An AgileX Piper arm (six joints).
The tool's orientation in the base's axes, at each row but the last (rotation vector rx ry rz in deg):
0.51 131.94 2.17
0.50 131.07 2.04
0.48 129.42 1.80
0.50 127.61 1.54
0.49 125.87 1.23
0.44 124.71 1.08
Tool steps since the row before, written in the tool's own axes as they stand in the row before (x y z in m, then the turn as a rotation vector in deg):
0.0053 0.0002 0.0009 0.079 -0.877 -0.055
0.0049 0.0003 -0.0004 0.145 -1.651 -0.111
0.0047 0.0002 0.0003 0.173 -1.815 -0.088
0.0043 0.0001 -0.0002 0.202 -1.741 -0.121
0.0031 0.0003 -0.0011 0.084 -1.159 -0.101
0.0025 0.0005 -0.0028 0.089 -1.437 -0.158
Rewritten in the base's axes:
-0.0029 0.0003 -0.0045 -0.089 -0.876 -0.049
-0.0035 0.0004 -0.0034 -0.170 -1.650 -0.084
-0.0028 0.0003 -0.0038 -0.169 -1.813 -0.124
-0.0028 0.0002 -0.0033 -0.213 -1.739 -0.125
-0.0027 0.0003 -0.0019 -0.129 -1.159 -0.030
-0.0037 0.0005 -0.0005 -0.178 -1.437 -0.007

